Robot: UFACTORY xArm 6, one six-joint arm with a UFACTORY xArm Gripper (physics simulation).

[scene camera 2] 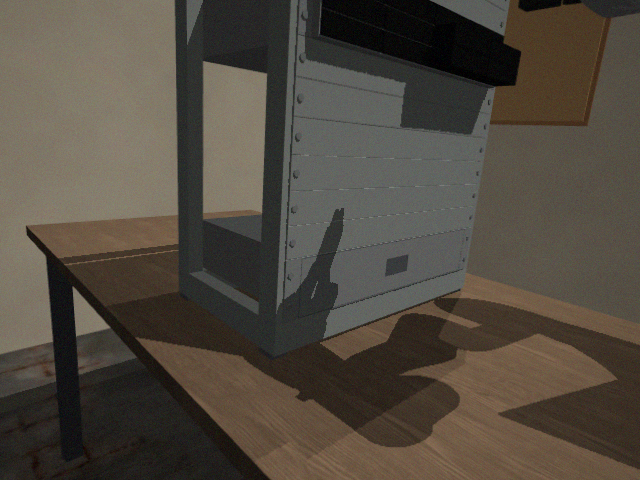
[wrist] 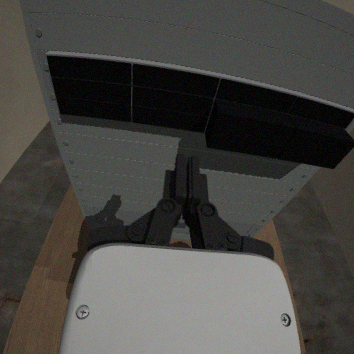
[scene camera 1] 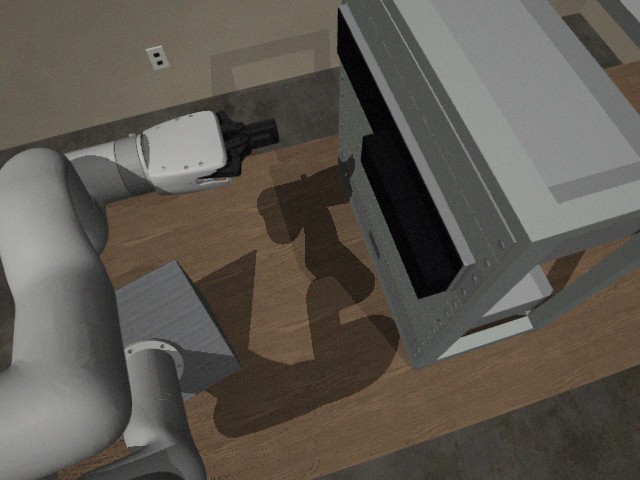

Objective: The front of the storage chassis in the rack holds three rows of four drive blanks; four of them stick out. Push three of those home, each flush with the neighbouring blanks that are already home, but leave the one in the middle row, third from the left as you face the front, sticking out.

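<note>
The storage chassis's drive blanks are nearly black. In the wrist view the top row and the two left columns look flush. A dark block of protruding blanks stands out at the right, across the third and fourth columns. It appears to span the middle and bottom rows; the seams on its face are too dark to tell. My gripper is shut and empty. It is in front of the rack, apart from it, with its tips below and left of the protruding block in the wrist view.
The grey rack stands on the wooden table. Plain panels lie above and below the chassis. A grey box is beside the arm's base. The arm casts shadows on the table and the rack's lower front.
</note>
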